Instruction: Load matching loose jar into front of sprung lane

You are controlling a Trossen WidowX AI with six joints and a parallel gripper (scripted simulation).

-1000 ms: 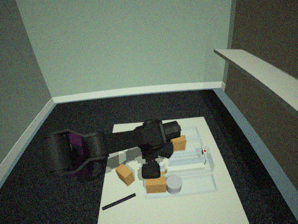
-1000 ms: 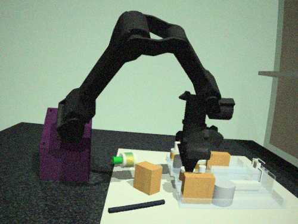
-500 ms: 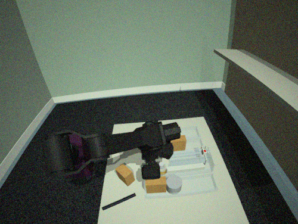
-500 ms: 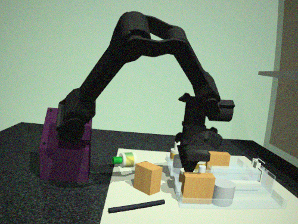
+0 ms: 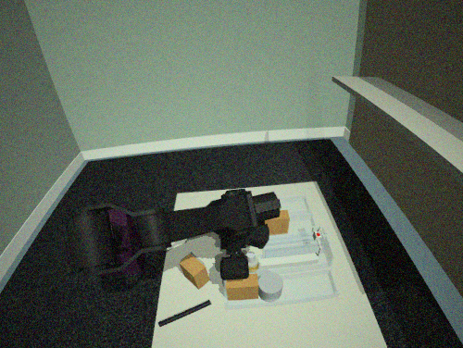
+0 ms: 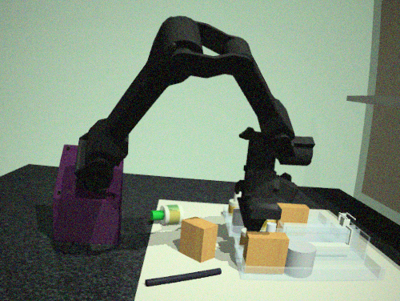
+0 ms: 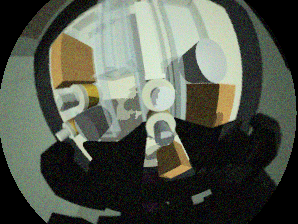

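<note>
Right now the orange box is 110 mm behind my gripper tip and 30 mm to the right of it. From my gripper tip the other things lie so: red mark: 230 mm ahead, 50 mm to the left, 30 mm above; then black rod: 140 mm to the right, 120 mm behind, 30 mm below.
</note>
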